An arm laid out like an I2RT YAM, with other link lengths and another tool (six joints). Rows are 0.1 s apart.
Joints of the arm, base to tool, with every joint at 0 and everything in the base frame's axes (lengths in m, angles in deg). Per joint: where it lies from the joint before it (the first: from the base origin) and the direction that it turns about. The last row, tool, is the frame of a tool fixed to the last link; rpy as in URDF.
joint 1: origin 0.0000 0.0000 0.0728 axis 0 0 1
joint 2: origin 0.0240 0.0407 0.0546 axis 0 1 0
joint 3: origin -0.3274 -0.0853 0.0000 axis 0 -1 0
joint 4: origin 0.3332 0.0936 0.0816 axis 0 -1 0
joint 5: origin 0.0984 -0.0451 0.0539 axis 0 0 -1
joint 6: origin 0.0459 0.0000 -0.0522 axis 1 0 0
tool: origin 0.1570 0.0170 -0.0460 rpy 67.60 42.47 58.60
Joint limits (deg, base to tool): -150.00..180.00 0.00..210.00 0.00..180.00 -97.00..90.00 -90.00..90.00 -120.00..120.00
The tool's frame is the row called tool.
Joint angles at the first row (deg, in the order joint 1, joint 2, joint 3, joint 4, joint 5, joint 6):
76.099 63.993 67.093 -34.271 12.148 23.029
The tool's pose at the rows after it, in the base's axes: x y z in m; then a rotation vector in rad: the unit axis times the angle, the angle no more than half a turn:
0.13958 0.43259 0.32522 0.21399 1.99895 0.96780
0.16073 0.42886 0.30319 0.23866 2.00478 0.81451
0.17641 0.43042 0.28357 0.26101 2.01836 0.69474
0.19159 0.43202 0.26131 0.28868 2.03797 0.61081
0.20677 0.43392 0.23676 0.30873 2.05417 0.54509
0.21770 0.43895 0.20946 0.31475 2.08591 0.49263
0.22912 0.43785 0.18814 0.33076 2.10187 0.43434
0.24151 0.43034 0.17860 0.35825 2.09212 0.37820
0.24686 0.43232 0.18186 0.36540 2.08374 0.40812
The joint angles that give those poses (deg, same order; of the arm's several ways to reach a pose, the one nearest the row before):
74.826 66.075 68.296 -35.967 16.654 23.945
74.129 70.004 70.309 -39.529 21.270 24.840
73.486 74.334 72.590 -42.383 24.207 26.333
72.047 77.755 73.270 -43.292 25.068 27.631
70.440 80.779 72.952 -42.707 25.290 28.226
69.049 84.231 72.775 -41.819 24.411 28.512
67.782 86.910 72.767 -41.688 24.548 29.086
66.638 88.214 72.945 -42.352 25.957 29.857
65.908 87.588 72.277 -40.504 25.210 29.021

